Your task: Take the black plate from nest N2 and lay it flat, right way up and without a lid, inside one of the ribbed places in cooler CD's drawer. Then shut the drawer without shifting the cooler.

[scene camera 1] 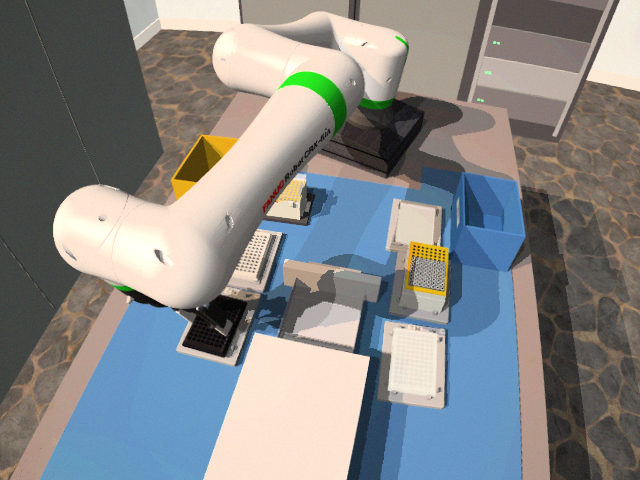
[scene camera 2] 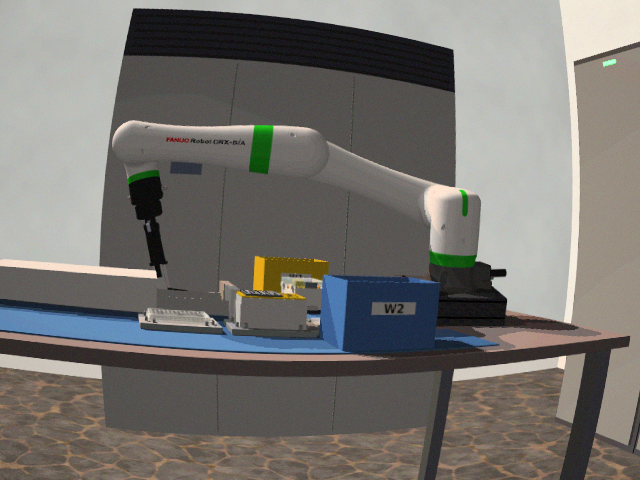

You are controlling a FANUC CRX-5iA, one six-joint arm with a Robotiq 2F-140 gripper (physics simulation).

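Places are measured from the arm's base along level axes (x ahead, y left, z up), in centimetres.
Pixels of known places: gripper, fingertip midpoint: (scene camera 1: 211, 323); arm's base, link origin: (scene camera 1: 366, 113) (scene camera 2: 450, 286).
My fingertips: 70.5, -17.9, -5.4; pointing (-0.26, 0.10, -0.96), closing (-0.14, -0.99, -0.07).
Note:
Ahead of a thing's pixels: the offset from my fingertips to its middle, as dx, dy, dz. "spot": to the spot under its first point.
The black plate {-0.5, +0.7, -0.4} (scene camera 1: 206, 338) lies flat in its pale nest {spot: +4.9, +6.3, -1.5} (scene camera 1: 233, 356) at the left in scene camera 1, without a lid. My gripper (scene camera 1: 210, 326) (scene camera 2: 164, 282) reaches down over it from above; a finger shows against the plate, the other is mostly hidden. It is partly closed and appears shut on the plate. In scene camera 2 the plate is hidden. The cooler (scene camera 1: 289, 413) (scene camera 2: 77, 285) is a large white box at the front. Its drawer {-3.0, +20.6, +1.2} (scene camera 1: 323, 324) (scene camera 2: 188, 300) stands open toward the robot base, with an upright front panel {spot: -13.9, +27.2, +3.2} (scene camera 1: 364, 285). The ribs are not clear.
White plates {-18.8, +0.5, -0.8} (scene camera 1: 251, 255) {-2.2, +39.1, -0.8} (scene camera 1: 416, 361) sit in nests on both sides. A yellow-topped tip box {-20.5, +38.9, +1.7} (scene camera 1: 428, 266) (scene camera 2: 271, 311) stands right of the drawer, near a blue bin {-38.1, +51.1, +3.3} (scene camera 1: 491, 242) (scene camera 2: 385, 330). A yellow bin {spot: -27.2, -15.7, +9.0} (scene camera 1: 187, 183) (scene camera 2: 260, 273) and another yellow-topped box {-36.4, +2.5, +1.2} (scene camera 1: 293, 193) stand behind at left.

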